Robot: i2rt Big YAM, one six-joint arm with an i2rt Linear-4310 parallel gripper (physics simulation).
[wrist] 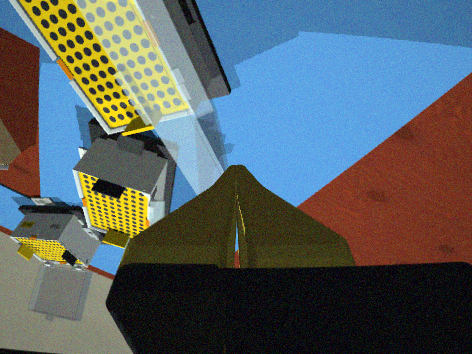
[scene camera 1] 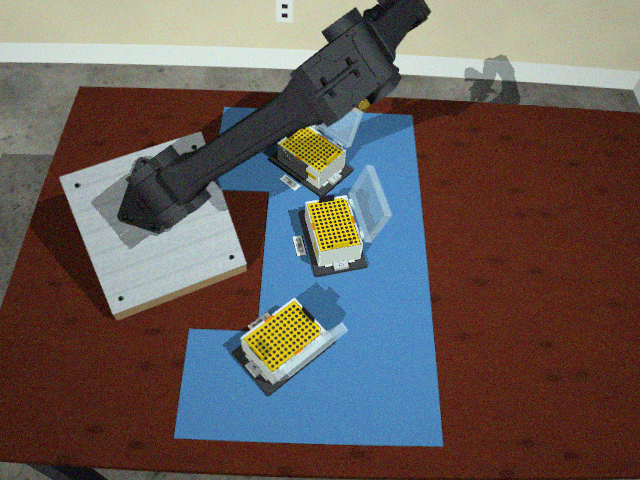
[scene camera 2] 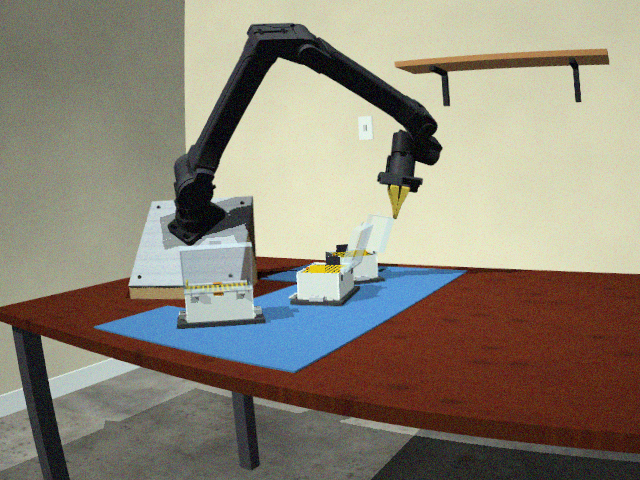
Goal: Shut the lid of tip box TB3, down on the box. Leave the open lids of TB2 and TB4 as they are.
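Where they show: gripper, fingertip midpoint: [wrist: 236,176] [scene camera 1: 362,110] [scene camera 2: 394,218]; arm's base, origin of the base link: [scene camera 1: 150,195] [scene camera 2: 197,222].
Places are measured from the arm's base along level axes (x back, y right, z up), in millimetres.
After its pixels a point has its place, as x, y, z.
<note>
TB3 [scene camera 1: 311,149] {-274, -226, -92} [scene camera 2: 368,267] [wrist: 85,60] {-262, -215, -93}, a white tip box with a yellow rack, is the far box. Its clear lid [scene camera 1: 347,129] {-346, -262, -60} [scene camera 2: 381,232] {-331, -281, -45} [wrist: 187,145] {-345, -278, -7} stands open, leaning outward. My gripper [scene camera 1: 363,104] {-372, -273, -12} [scene camera 2: 395,217] {-372, -273, -12} [wrist: 236,176] {-372, -273, -12} is shut and empty, pointing down, its tips close to the lid's upper outer edge; contact cannot be told. TB2 [scene camera 1: 333,224] {-333, -38, -94} [scene camera 2: 317,286] [wrist: 115,210] {-332, -40, -93} is in the middle, its lid [scene camera 1: 370,204] {-399, -63, -53} open. TB4 [scene camera 1: 281,335] {-259, 204, -93} [scene camera 2: 219,307] [wrist: 42,250] {-250, 223, -94} is nearest scene camera 1, its lid [scene camera 2: 217,266] {-320, 257, -41} [wrist: 60,295] {-316, 257, -42} open and upright.
The boxes stand on dark bases on a blue mat [scene camera 1: 361,403] {-407, 292, -151} [scene camera 2: 289,351] {-489, 290, -150} on the brown table [scene camera 1: 516,258] {-712, -36, -153} [scene camera 2: 465,361] {-735, 219, -153}. The arm's white base board [scene camera 1: 170,273] {-42, 100, -98} [scene camera 2: 147,248] {69, 103, -50} is left of the mat. A wall shelf [scene camera 2: 506,59] hangs behind, right of the arm.
</note>
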